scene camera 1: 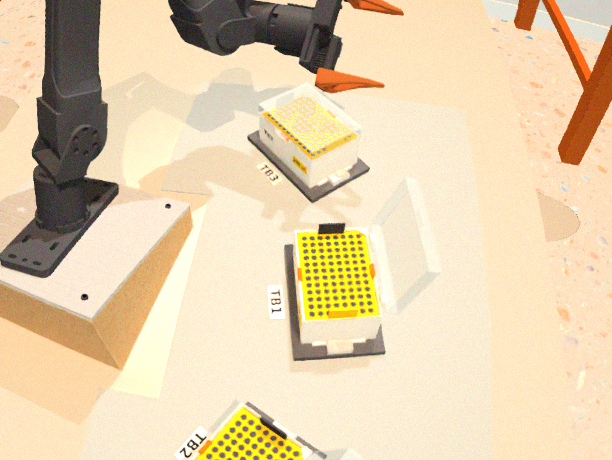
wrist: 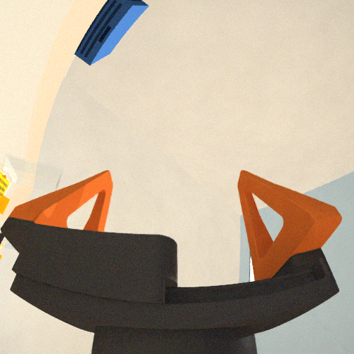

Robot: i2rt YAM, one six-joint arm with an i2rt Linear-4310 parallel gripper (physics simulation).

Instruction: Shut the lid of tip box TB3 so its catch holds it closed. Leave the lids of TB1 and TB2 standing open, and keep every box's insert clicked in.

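Where they show: gripper, fingertip midpoint: [scene camera 1: 393, 48]; arm's base, origin of the base link: [scene camera 1: 63, 224].
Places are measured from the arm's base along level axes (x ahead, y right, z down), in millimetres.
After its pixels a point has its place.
Tip box TB3 [scene camera 1: 285, 150] @[z 46, x 228, y -219 mm] sits on its dark base at the upper middle of the scene view. Its clear lid [scene camera 1: 308, 117] @[z 5, x 253, y -247 mm] lies down over the yellow insert; whether the catch holds cannot be told. TB1 [scene camera 1: 337, 275] @[z 25, x 329, y -20 mm] has its clear lid [scene camera 1: 410, 250] @[z -23, x 400, y -35 mm] standing open to the right, its yellow insert level. TB2 [scene camera 1: 250, 440] @[z 25, x 279, y 186 mm] is cut off at the bottom edge; part of its clear lid [scene camera 1: 349, 455] @[z -63, x 368, y 206 mm] shows. My gripper [scene camera 1: 393, 50] @[z -131, x 351, y -246 mm] [wrist: 174, 177] is open and empty, raised beyond and to the right of TB3, fingers pointing right in the scene view.
The arm's base plate [scene camera 1: 102, 192] @[z 16, x 21, y -70 mm] is on a block [scene camera 1: 150, 220] @[z 20, x 99, y -44 mm] at the left. An orange frame [scene camera 1: 582, 115] stands at the right. A blue object [wrist: 112, 32] shows at the top of the wrist view, and part of a yellow insert [wrist: 3, 185] at its left edge.
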